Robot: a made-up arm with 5 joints.
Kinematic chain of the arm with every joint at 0, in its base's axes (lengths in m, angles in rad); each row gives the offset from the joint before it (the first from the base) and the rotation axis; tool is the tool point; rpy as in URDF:
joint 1: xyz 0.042 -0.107 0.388 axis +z
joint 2: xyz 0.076 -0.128 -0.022 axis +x
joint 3: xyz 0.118 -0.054 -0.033 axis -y
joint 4: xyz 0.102 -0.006 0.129 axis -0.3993 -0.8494 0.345
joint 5: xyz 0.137 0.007 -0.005 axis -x
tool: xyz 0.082 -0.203 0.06 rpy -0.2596 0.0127 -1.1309
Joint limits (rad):
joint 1: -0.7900..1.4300
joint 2: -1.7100..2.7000
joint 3: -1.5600..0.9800
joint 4: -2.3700..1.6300
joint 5: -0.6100..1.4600
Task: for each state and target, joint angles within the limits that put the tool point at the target. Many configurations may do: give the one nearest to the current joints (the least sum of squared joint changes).
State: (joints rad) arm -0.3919 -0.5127 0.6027 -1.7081 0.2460
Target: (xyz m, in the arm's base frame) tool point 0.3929 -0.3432 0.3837
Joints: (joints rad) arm 0.4516 -0.6711 0.6351 -1.9584 0.0537
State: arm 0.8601 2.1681 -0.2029 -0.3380 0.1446
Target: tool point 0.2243 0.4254 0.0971
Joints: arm 1.4300 2.1635 -0.1821 -0.0628 0.3100
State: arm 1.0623 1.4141 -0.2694 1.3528 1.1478
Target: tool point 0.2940 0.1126 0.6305
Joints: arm 1.4300 0.8684 -0.4702 1.6079 1.4600
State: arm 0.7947 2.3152 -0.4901 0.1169 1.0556
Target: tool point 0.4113 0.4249 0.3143
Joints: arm 0.9687 2.3979 -0.7753 -0.0886 0.9943
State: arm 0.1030 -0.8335 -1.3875 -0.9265 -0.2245
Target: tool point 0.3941 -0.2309 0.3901
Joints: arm 1.0026 -0.5973 -1.2889 -1.2359 -0.5461
